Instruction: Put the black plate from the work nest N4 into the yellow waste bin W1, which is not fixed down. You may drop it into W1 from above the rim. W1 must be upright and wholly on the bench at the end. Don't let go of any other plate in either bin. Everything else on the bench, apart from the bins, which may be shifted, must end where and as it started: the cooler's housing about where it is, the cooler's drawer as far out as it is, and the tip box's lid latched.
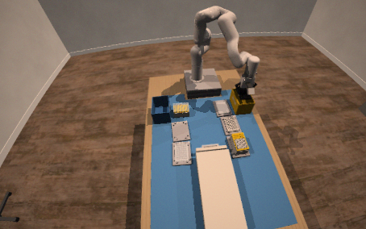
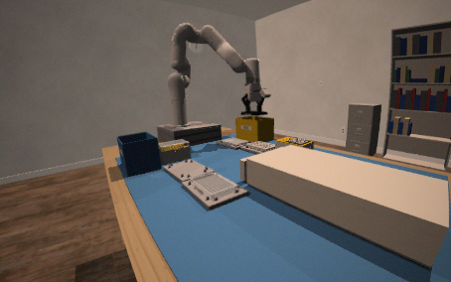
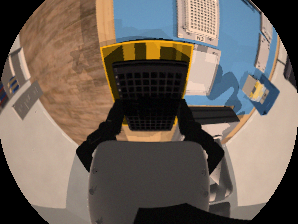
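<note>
The black plate is 10 mm below my hand. From my hand the other things lie so: grey nest: 460 mm to the right, 280 mm ahead, 150 mm below; then yellow tip box: 370 mm ahead, 110 mm below, 60 mm to the right; then yellow waste bin W1: 120 mm below.
</note>
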